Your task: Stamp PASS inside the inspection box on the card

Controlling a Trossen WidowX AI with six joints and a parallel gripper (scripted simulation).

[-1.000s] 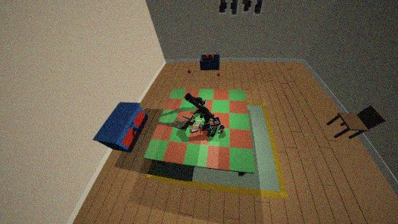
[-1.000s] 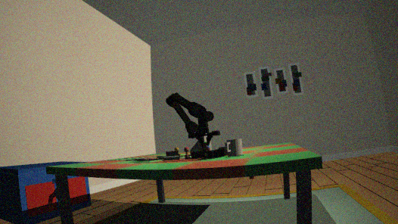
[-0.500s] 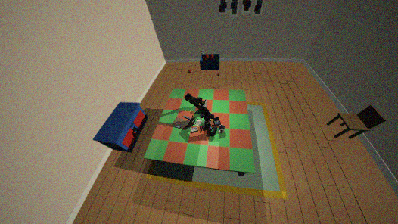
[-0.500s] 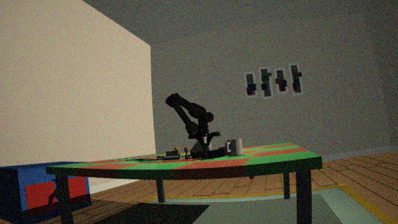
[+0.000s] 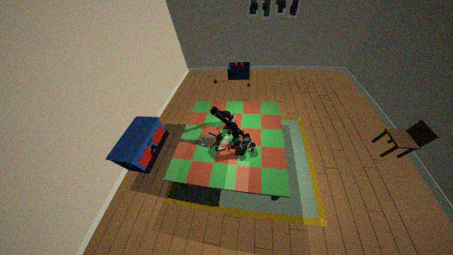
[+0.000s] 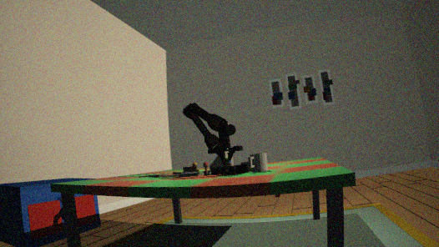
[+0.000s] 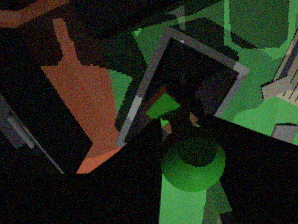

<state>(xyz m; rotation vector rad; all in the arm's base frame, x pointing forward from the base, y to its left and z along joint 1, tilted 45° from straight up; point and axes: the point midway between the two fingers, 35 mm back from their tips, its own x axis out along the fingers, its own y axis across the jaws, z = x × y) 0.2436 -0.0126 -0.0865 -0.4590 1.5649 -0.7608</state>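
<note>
Right now the beige card is 2 cm ahead of my gripper tip, 13 cm to the right of it and 4 cm below it.
</note>
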